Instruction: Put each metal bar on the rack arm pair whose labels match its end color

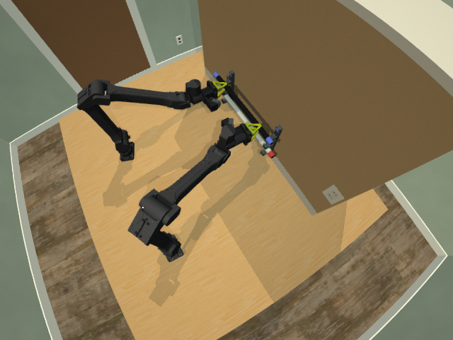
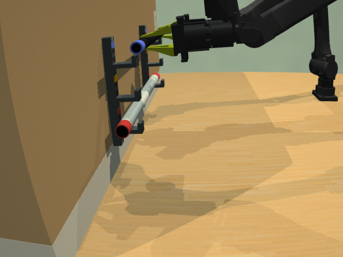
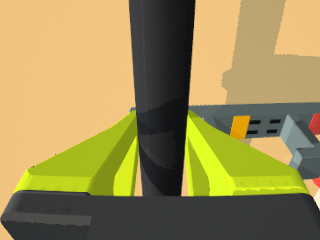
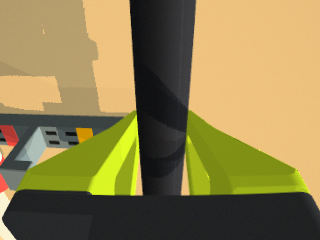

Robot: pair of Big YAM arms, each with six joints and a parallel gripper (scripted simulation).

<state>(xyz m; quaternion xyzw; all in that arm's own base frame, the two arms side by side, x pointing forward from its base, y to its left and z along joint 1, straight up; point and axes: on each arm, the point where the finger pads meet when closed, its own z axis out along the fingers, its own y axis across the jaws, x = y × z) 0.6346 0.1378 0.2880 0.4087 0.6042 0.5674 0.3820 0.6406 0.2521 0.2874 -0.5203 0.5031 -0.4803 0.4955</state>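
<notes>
Right now the black bar is 150 mm to the right of my left hand. Also, from my left hand: grey baseboard 250 mm below, 180 mm to the right, 80 mm ahead; brown wall 230 mm ahead, 180 mm to the right, 160 mm above.
</notes>
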